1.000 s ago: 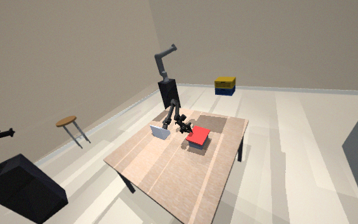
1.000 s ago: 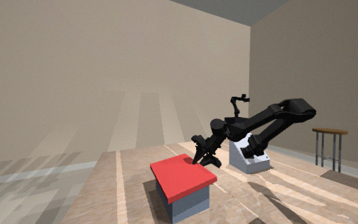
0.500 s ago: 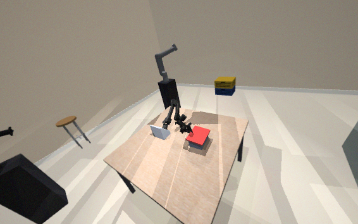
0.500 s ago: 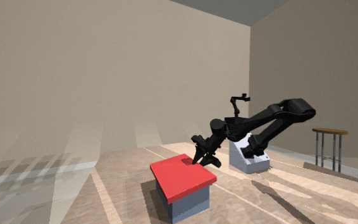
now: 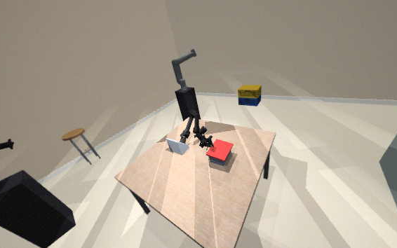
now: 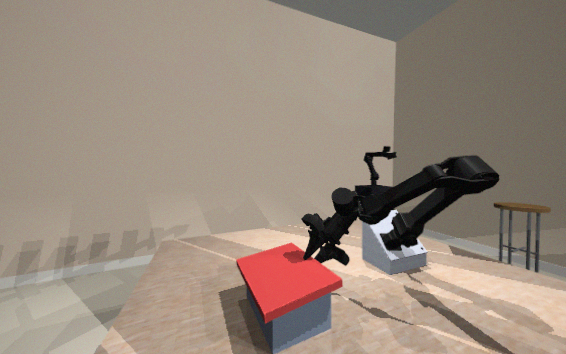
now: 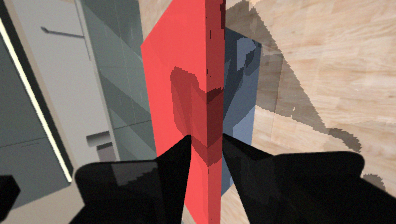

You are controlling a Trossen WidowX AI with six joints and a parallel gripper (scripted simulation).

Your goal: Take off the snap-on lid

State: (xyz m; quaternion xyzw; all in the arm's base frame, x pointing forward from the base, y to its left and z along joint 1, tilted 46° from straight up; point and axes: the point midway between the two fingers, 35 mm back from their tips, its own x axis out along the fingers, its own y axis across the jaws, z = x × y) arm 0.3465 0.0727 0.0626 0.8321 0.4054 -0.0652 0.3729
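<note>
The lid lies 80 mm ahead of my gripper tip and 10 mm to the left of it. From my gripper tip the other things lie so: storage box (70 mm ahead, 60 mm below, 10 mm to the left).
</note>
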